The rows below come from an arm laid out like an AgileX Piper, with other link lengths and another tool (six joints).
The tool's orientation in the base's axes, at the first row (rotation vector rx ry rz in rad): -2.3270 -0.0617 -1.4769
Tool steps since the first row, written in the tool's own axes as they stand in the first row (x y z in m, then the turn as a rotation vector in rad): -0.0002 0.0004 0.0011 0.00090 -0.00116 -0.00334; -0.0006 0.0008 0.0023 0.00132 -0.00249 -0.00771; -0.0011 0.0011 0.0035 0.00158 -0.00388 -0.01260; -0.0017 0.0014 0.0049 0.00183 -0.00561 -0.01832; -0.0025 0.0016 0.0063 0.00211 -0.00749 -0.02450; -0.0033 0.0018 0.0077 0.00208 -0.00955 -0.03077; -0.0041 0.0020 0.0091 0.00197 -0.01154 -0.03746; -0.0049 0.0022 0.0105 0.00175 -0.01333 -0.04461; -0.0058 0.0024 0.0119 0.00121 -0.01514 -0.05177; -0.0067 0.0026 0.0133 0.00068 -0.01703 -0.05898; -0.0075 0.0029 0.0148 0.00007 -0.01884 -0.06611; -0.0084 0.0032 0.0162 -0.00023 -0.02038 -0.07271
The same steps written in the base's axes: 0.0010 0.0000 -0.0007 -0.00276 -0.00021 0.00238; 0.0019 0.0001 -0.0016 -0.00666 -0.00053 0.00478; 0.0028 0.0004 -0.0026 -0.01109 -0.00095 0.00724; 0.0038 0.0006 -0.0037 -0.01633 -0.00133 0.01011; 0.0047 0.0011 -0.0050 -0.02198 -0.00174 0.01322; 0.0056 0.0015 -0.0063 -0.02789 -0.00196 0.01614; 0.0065 0.0019 -0.0076 -0.03419 -0.00237 0.01913; 0.0074 0.0023 -0.0089 -0.04088 -0.00311 0.02213; 0.0083 0.0028 -0.0103 -0.04773 -0.00378 0.02487; 0.0091 0.0032 -0.0116 -0.05464 -0.00439 0.02765; 0.0101 0.0036 -0.0130 -0.06149 -0.00504 0.03031; 0.0110 0.0039 -0.0144 -0.06769 -0.00581 0.03297
